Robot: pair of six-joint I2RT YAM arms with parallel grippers.
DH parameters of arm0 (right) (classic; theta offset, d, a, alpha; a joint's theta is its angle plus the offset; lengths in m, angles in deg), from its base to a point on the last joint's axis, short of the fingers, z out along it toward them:
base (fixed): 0 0 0 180
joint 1: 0 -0.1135 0.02 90
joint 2: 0 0 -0.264 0
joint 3: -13.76 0 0.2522 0
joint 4: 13.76 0 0.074 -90
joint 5: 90 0 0 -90
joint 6: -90 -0.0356 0 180
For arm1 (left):
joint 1: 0 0.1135 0.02 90
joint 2: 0 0 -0.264 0
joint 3: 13.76 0 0.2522 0
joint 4: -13.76 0 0.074 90
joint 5: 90 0 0 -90
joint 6: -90 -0.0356 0 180
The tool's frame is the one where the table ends.
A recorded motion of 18 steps. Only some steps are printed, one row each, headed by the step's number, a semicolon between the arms.
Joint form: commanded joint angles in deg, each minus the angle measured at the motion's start. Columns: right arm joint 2, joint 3, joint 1, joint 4, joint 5, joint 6; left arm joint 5, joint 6, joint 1, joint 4, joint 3, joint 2.
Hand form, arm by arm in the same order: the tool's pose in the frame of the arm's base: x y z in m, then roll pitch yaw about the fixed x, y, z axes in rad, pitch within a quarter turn. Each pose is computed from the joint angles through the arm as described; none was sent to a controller.
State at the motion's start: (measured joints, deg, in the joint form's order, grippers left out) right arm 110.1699 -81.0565 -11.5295 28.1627 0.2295 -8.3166; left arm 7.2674 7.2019 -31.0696 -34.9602 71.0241 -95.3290
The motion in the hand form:
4: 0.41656 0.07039 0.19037 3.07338 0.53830 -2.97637; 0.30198 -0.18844 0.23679 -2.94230 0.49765 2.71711
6: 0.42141 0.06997 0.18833 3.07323 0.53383 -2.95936; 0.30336 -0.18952 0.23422 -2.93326 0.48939 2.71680
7: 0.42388 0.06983 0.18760 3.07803 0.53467 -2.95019; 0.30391 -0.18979 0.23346 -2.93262 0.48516 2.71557
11: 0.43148 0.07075 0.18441 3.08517 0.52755 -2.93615; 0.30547 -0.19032 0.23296 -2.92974 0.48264 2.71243
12: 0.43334 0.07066 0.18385 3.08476 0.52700 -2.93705; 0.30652 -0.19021 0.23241 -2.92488 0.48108 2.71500
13: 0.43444 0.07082 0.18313 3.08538 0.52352 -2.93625; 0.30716 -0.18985 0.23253 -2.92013 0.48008 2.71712
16: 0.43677 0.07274 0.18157 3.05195 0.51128 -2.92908; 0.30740 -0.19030 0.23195 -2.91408 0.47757 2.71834
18: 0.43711 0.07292 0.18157 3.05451 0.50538 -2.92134; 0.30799 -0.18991 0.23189 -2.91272 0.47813 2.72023
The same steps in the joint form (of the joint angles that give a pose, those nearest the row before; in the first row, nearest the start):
4: 3.15 -2.02 2.28 0.77 -4.25 8.50; 0.83 -1.14 -0.09 -1.80 2.60 -1.99
6: 4.36 -3.36 2.49 1.23 -4.86 9.52; 1.42 -1.14 -0.06 -1.79 2.78 -2.60
7: 4.91 -3.99 2.56 1.29 -4.89 10.04; 1.52 -1.20 -0.05 -1.95 2.93 -2.84
11: 6.86 -6.21 2.60 2.02 -4.89 10.78; 1.83 -1.43 0.04 -2.09 3.33 -3.26
12: 7.29 -6.73 2.65 2.15 -4.91 10.78; 2.10 -1.40 0.17 -2.06 3.46 -3.48
13: 7.63 -7.12 2.65 2.39 -4.89 10.82; 2.38 -1.40 0.30 -2.13 3.59 -3.56
16: 8.55 -8.30 2.61 3.48 -6.95 11.18; 2.70 -1.31 0.29 -2.13 3.64 -3.71
18: 8.74 -8.68 2.60 4.04 -7.00 11.57; 2.78 -1.31 0.39 -2.07 3.68 -3.77

